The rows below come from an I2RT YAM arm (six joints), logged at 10 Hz.
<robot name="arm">
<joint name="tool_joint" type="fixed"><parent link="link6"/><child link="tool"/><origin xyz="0 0 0" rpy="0 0 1.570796"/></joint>
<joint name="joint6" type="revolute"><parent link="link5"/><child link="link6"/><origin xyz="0.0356 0 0.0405" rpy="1.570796 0 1.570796"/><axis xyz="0 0 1"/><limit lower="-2.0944" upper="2.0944"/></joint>
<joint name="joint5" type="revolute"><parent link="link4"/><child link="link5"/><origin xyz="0.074 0.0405 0.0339" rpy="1.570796 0 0"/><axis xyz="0 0 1"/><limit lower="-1.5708" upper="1.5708"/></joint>
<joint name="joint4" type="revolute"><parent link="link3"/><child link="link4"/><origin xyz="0.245 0.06 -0.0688" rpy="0 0 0"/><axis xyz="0 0 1"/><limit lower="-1.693" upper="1.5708"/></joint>
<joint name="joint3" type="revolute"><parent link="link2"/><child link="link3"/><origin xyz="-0.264 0 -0.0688" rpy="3.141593 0 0"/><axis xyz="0 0 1"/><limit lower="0" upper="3.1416"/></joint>
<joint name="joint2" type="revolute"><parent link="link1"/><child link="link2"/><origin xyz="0.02 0.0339 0.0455" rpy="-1.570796 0 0"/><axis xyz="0 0 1"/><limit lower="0" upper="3.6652"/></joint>
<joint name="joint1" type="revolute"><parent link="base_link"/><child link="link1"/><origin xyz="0 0 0.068" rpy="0 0 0"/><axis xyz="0 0 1"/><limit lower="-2.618" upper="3.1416"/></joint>
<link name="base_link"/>
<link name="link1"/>
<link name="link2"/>
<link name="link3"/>
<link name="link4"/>
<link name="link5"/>
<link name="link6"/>
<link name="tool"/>
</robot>
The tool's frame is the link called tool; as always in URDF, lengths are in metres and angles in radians.
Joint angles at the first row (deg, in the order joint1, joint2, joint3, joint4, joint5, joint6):
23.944, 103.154, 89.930, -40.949, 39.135, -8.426
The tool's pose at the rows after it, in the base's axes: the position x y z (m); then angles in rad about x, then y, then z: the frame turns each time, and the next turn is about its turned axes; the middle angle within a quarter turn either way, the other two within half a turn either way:
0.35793, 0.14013, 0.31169, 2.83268, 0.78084, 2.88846
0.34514, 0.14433, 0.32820, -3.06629, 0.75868, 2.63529
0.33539, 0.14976, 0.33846, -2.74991, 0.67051, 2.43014
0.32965, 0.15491, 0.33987, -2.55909, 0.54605, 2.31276
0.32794, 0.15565, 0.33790, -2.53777, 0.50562, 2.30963
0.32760, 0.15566, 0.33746, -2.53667, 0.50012, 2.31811
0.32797, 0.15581, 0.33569, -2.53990, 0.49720, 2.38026
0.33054, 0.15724, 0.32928, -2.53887, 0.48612, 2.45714
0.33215, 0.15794, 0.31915, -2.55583, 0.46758, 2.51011
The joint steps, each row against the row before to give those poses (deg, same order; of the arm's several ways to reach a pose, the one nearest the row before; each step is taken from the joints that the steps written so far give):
0.001, -3.170, 0.719, -0.327, -10.251, 0.000
-0.001, -3.169, 0.003, -0.591, -15.628, -0.022
0.000, -1.835, 0.000, -0.218, -14.469, 0.022
0.000, -0.329, 0.001, -0.919, -11.431, -0.524
0.000, 0.110, -0.045, -1.027, -2.274, 0.152
0.000, -0.001, -0.046, -0.173, -0.240, 0.460
0.000, 0.109, -0.219, 0.087, 0.022, 3.410
0.001, 0.613, -0.676, 0.809, -0.437, 4.305
-0.001, 0.612, -1.244, 0.435, 0.022, 2.208

